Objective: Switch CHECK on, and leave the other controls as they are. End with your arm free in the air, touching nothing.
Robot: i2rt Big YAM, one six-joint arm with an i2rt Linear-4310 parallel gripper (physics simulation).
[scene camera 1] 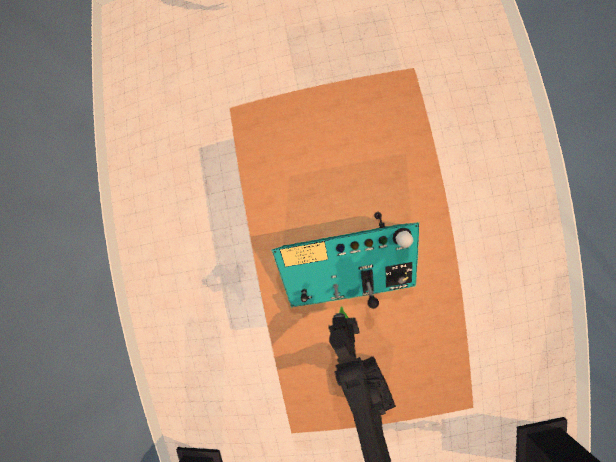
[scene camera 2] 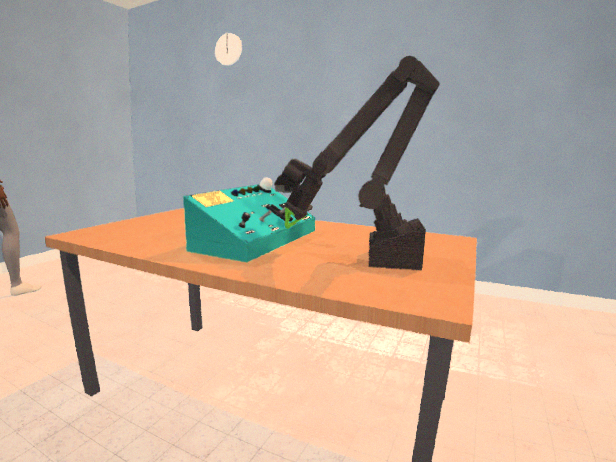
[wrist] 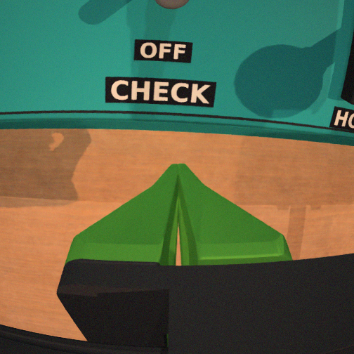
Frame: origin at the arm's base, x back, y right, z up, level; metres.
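Seen in the pictures: gripper, fingertip midpoint: [scene camera 1: 341, 307] [scene camera 2: 286, 227]; arm's base, link origin: [scene camera 2: 391, 231].
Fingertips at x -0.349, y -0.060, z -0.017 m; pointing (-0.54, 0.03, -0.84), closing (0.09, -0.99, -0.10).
Note:
Pixels of each thing's top centre, then the offset from my fingertips to it. "pt": a spot on its surface instead.
- CHECK switch, top centre: [scene camera 2: 266, 209] [scene camera 1: 336, 293] dy -0.013, dx -0.074, dz +0.056 m
- black ball-ended lever, top centre: [scene camera 1: 374, 304] dy +0.109, dx -0.030, dz +0.090 m
- black toggle, top centre: [scene camera 2: 243, 212] [scene camera 1: 303, 296] dy -0.134, dx -0.079, dz +0.065 m
- rotary selector, surface spot: [scene camera 1: 403, 279] pt dy +0.230, dx -0.094, dz +0.052 m
- white knob, surface spot: [scene camera 1: 403, 238] pt dy +0.217, dx -0.247, dz +0.139 m
The teal control panel [scene camera 1: 312, 278] [scene camera 2: 214, 239] [wrist: 55, 65] stands on the table. The CHECK switch [scene camera 1: 336, 289] [scene camera 2: 266, 215] [wrist: 171, 3] is a small grey toggle on its sloped face; it leans toward the front edge, on the side of the OFF label [wrist: 163, 51]. The CHECK label [wrist: 160, 92] sits below OFF in the wrist view. My gripper [scene camera 1: 342, 310] [scene camera 2: 288, 218] [wrist: 177, 175] is shut and empty, its green fingertips together. In the wrist view the tips show over the table strip in front of the panel, in line with the CHECK label.
A black ball-ended lever [scene camera 1: 373, 301] stands out close right of CHECK. A black toggle [scene camera 1: 304, 295] [scene camera 2: 244, 218] is to its left. A rotary selector [scene camera 1: 403, 279], a white knob [scene camera 1: 403, 238] [scene camera 2: 266, 184] and several dark lamps are farther right or back. A ball-ended lever [scene camera 1: 378, 217] sticks out behind the panel.

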